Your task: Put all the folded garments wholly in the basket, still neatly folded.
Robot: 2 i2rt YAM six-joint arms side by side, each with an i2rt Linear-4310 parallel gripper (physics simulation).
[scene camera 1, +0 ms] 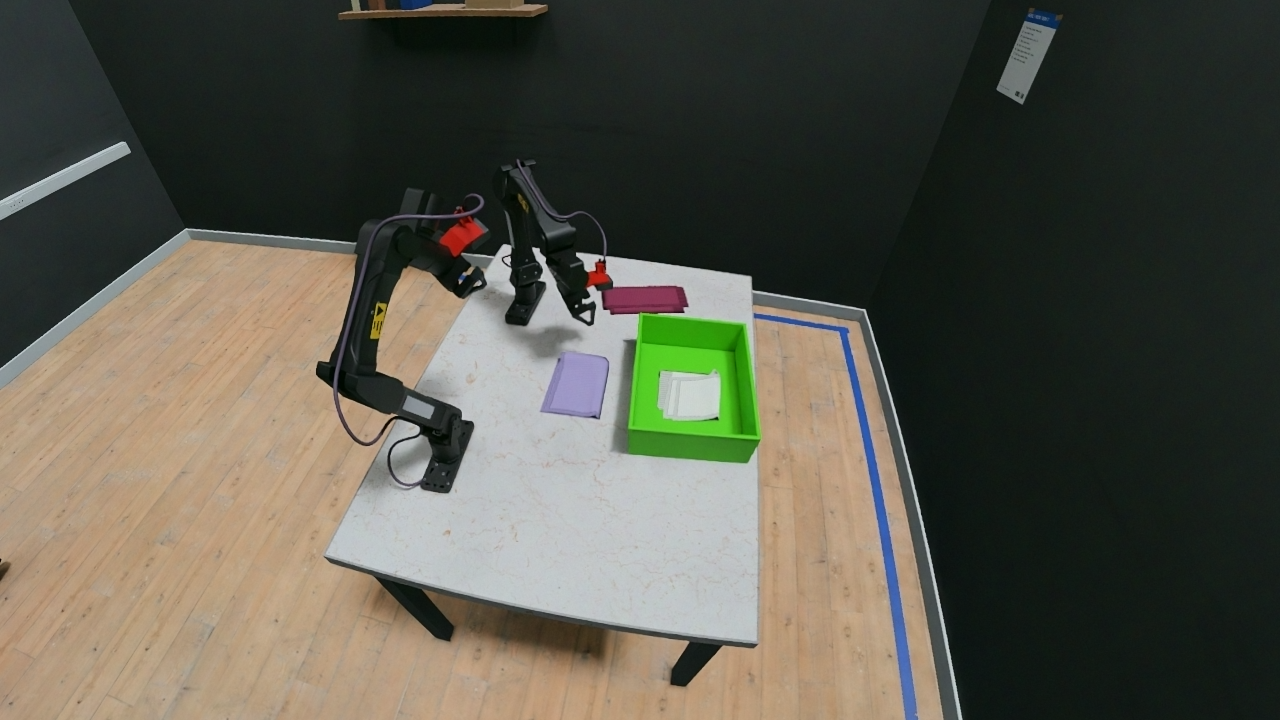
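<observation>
A green basket (689,445) stands at the right of the table, with a white folded garment (694,396) lying flat inside it. A lavender folded garment (577,385) lies flat on the table to the left of the basket. A dark red folded garment (644,300) lies flat behind the basket, near the table's back edge. My left gripper (586,316) is open and empty, above the table between the lavender and dark red garments. My right gripper (474,283) is open and empty, raised high near the table's left edge, away from the garments.
The white marbled table (554,537) carries both arm bases along its left side. The basket's walls rise near the table's right edge. A wall shelf (429,12) hangs at the top. Dark walls stand behind and to the right.
</observation>
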